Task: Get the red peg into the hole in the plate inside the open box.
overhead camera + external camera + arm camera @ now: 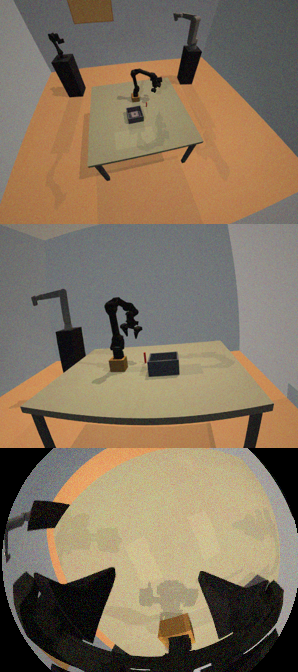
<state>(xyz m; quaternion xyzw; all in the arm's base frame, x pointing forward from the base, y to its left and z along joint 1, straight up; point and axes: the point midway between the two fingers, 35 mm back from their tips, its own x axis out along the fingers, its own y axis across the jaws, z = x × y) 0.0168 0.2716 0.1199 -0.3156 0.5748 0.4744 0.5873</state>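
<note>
My gripper tip is now 140 mm short of the red peg, 140 mm to the left of it and 130 mm above it. From my gripper tip the other things lie so: plate (310 mm ahead, 310 mm to the right, 120 mm below); then dark box (310 mm ahead, 310 mm to the right, 140 mm below).
</note>
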